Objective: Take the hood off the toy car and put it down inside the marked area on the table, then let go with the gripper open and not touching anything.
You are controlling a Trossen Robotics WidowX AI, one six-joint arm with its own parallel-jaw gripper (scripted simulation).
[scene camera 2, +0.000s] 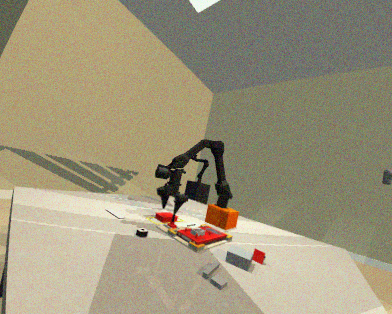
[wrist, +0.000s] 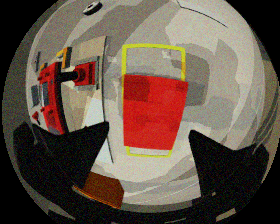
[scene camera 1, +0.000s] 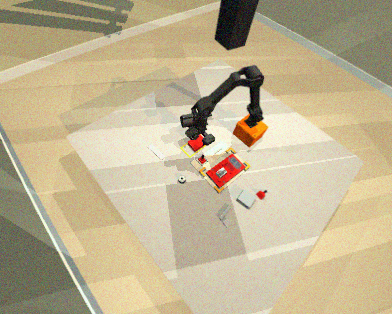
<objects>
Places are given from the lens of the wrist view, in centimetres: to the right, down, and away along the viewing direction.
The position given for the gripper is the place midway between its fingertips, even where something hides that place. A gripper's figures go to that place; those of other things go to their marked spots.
gripper (wrist: 150, 130): 1, 2, 9
red hood (wrist: 153, 106): 1, -1, 10
</objects>
